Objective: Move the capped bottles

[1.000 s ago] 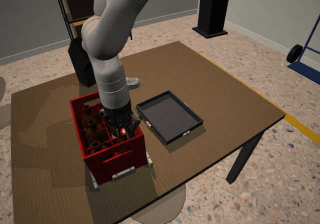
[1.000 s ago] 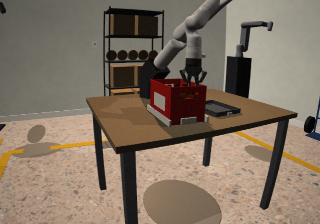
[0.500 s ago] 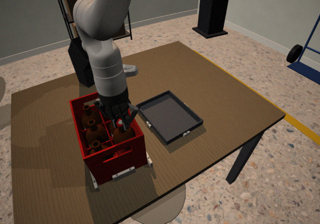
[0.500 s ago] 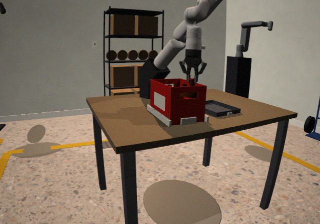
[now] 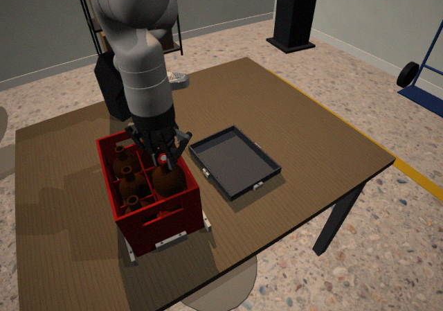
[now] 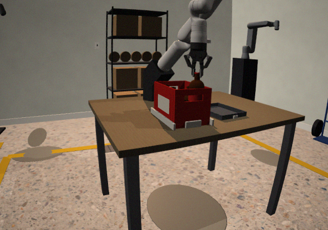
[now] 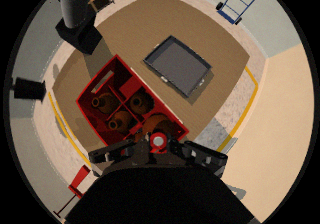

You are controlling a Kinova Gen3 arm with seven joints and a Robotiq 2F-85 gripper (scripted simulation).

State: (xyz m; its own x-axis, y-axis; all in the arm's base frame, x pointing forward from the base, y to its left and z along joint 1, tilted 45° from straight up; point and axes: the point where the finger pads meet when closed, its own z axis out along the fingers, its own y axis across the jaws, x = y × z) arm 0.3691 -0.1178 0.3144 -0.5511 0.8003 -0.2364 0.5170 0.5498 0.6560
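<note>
The glass bottle lies 70 mm below my hand. The rest, counted from my hand: red crate (160 mm below, 80 mm behind, 40 mm to the right); then dark grey tray (230 mm to the left, 230 mm below, 130 mm behind).
</note>
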